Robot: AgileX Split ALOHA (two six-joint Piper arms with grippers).
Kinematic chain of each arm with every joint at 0, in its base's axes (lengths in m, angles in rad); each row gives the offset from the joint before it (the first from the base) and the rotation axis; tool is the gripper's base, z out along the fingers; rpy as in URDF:
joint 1: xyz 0 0 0.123 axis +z
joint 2: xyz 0 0 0 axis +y
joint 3: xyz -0.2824 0 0.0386 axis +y
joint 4: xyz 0.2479 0 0.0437 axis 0.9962 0 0.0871
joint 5: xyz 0 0 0 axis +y
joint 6: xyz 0.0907 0 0.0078 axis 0.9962 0 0.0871
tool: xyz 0 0 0 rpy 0 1.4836 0
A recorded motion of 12 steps. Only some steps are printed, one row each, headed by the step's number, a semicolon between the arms.
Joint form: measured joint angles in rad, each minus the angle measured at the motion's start. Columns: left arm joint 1, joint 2, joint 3, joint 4, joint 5, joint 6; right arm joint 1, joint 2, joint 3, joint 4, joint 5, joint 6.
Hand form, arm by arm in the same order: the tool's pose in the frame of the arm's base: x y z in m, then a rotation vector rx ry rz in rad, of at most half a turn. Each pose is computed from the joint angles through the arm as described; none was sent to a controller.
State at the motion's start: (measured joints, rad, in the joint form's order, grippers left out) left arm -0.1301 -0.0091 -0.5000 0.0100 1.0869 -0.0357; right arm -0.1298 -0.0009 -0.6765 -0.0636 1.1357 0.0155
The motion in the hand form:
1: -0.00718 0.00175 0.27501 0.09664 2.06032 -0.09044; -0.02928 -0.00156 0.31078 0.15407 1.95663 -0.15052
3: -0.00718 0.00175 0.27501 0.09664 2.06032 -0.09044; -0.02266 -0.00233 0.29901 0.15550 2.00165 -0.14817
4: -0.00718 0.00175 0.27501 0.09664 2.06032 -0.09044; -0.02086 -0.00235 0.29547 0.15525 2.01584 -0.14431
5: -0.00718 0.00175 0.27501 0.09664 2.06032 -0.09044; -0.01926 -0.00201 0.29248 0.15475 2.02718 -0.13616
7: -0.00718 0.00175 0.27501 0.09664 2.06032 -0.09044; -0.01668 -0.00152 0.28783 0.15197 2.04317 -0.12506
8: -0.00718 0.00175 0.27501 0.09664 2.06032 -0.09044; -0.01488 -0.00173 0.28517 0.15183 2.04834 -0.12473
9: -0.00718 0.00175 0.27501 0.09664 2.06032 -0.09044; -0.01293 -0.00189 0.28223 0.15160 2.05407 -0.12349
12: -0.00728 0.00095 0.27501 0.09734 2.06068 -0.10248; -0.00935 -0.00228 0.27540 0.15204 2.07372 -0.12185
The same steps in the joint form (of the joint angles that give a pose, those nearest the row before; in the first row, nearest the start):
1: 0.0000 0.0000 0.0000 0.0000 0.0000 0.0000; 0.0000 -0.0062 0.0277 -0.0011 -0.0023 0.0000
3: 0.0000 0.0000 0.0000 0.0000 0.0000 0.0000; 0.0000 -0.0064 0.0737 0.0000 -0.0030 0.0000
4: 0.0000 0.0000 0.0000 0.0000 0.0000 0.0000; 0.0004 -0.0065 0.0869 0.0027 -0.0020 0.0000
5: 0.0000 0.0000 0.0000 0.0000 0.0000 0.0000; 0.0004 -0.0064 0.0981 0.0093 -0.0021 0.0000
7: 0.0000 0.0000 0.0000 0.0000 0.0000 0.0000; 0.0005 -0.0064 0.1163 0.0192 -0.0045 -0.0019
8: 0.0000 0.0000 0.0000 0.0000 0.0000 0.0000; 0.0005 -0.0065 0.1283 0.0194 -0.0113 -0.0019
9: 0.0000 0.0000 0.0000 0.0000 0.0000 0.0000; 0.0004 -0.0064 0.1415 0.0203 -0.0188 -0.0020
12: 0.0000 0.0000 0.0000 -0.0100 0.0000 0.0000; 0.0005 -0.0065 0.1689 0.0211 -0.0265 -0.0019

